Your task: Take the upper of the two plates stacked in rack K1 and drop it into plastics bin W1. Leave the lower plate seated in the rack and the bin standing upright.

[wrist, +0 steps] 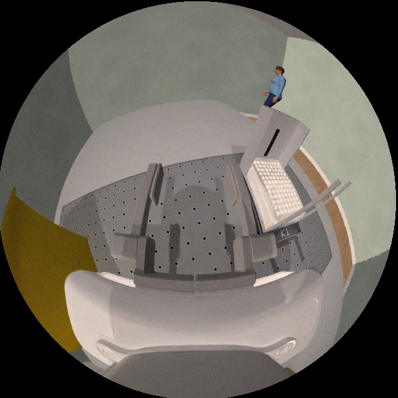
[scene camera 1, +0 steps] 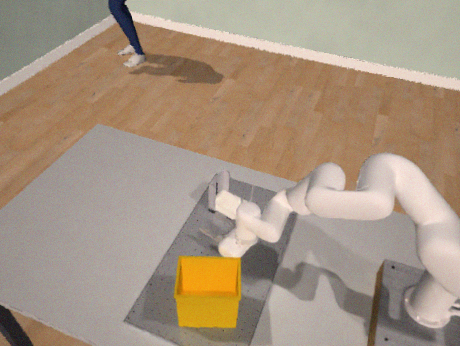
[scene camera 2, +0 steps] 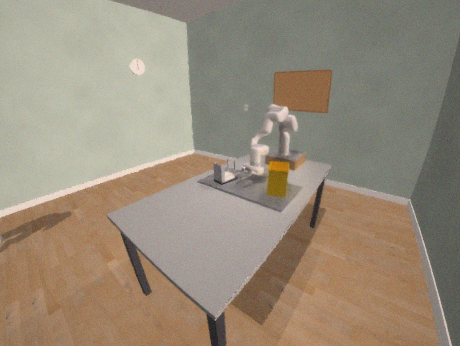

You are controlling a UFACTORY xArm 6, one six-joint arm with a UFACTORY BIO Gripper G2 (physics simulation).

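Seen in the pictures: hand, tool point: [scene camera 1: 212, 223] [scene camera 2: 239, 175]; arm's base, link origin: [scene camera 1: 426, 306] [scene camera 2: 283, 153].
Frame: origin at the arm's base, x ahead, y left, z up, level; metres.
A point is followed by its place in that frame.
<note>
Rack K1 [scene camera 1: 223, 181] @[x 0.702, y -0.327, z 0.005 m] [scene camera 2: 218, 172] @[x 0.725, y -0.277, z 0.005 m] [wrist: 288, 136] stands at the far end of the perforated board. White plates [scene camera 1: 228, 205] @[x 0.660, y -0.251, z -0.038 m] [scene camera 2: 228, 176] @[x 0.666, y -0.228, z -0.039 m] [wrist: 278, 187] sit in it; the wrist view shows the well-patterned top, but I cannot make out the seam between upper and lower plate. My gripper [scene camera 1: 210, 233] [scene camera 2: 241, 169] @[x 0.688, y -0.123, z -0.004 m] [wrist: 194, 185] is shut to its narrow stance with nothing between the fingers. It is low over the board, beside the rack on the bin side; the rack is right of the right finger in the wrist view. The yellow bin W1 [scene camera 1: 207, 311] @[x 0.608, y 0.195, z 0.012 m] [scene camera 2: 277, 182] @[x 0.704, y 0.159, z 0.014 m] [wrist: 45, 265] stands upright.
The perforated board [scene camera 1: 162, 295] @[x 0.774, y 0.135, z -0.084 m] [scene camera 2: 245, 193] @[x 0.768, y -0.034, z -0.084 m] [wrist: 110, 215] lies under rack and bin. Two thin upright posts [wrist: 320, 196] rise at the rack's K1-label end. The arm's forearm and wrist reach in above the board. A person [scene camera 1: 127, 30] [wrist: 277, 86] is on the floor beyond the table.
</note>
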